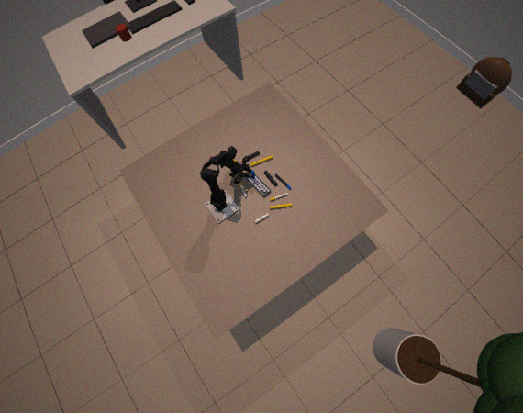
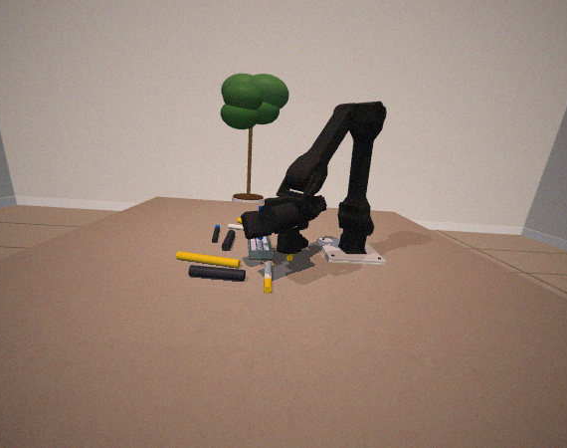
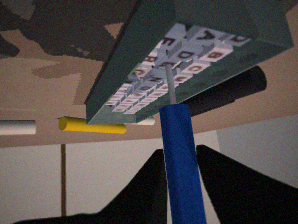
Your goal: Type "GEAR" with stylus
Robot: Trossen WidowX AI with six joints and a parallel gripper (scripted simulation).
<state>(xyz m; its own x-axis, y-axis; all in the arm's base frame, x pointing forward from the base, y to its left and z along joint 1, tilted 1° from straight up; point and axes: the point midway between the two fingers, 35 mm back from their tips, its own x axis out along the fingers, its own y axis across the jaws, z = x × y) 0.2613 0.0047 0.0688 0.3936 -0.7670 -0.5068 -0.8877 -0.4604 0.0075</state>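
My gripper tip is now 13 cm short of the yellow rod, 7 cm to the right of it and 6 cm above it. Also, from my gripper tip: blue stylus: 1 cm below; then stylus tip: 5 cm below.
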